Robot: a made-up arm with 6 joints.
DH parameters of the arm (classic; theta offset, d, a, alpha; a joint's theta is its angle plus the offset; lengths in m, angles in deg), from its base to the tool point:
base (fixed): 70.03 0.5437 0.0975 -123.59
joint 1: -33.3 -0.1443 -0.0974 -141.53
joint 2: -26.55 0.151 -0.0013 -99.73
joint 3: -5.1 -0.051 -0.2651 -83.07
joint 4: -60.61 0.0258 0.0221 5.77
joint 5: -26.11 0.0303 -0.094 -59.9
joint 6: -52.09 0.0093 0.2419 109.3
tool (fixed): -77.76 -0.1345 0 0
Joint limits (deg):
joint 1: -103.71..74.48
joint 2: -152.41..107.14
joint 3: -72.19..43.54
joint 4: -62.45..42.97
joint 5: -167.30..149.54
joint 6: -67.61..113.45
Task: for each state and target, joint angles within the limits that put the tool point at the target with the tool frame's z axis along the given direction. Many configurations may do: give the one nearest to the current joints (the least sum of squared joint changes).
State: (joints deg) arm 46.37 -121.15 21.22 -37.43 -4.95 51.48
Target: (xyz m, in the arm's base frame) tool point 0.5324 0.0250 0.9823 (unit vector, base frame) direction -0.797 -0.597 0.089
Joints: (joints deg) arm 9.16 -95.95 43.19 -62.45 -42.39 19.58
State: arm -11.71 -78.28 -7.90 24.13 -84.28 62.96
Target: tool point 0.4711 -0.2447 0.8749 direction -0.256 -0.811 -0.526
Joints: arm -6.52 -33.82 43.54 -10.08 -45.31 19.70
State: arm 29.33 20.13 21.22 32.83 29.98 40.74
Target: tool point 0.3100 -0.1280 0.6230 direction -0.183 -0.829 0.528
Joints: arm 15.83 10.13 41.63 19.79 16.57 44.86
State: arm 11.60 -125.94 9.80 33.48 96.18 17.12
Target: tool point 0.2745 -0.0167 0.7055 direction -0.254 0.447 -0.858
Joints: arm 58.92 -152.41 24.66 10.79 69.16 37.34
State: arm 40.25 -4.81 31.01 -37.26 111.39 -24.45
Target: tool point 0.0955 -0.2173 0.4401 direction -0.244 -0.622 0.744
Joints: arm 23.80 39.67 28.76 -19.34 142.55 -4.15
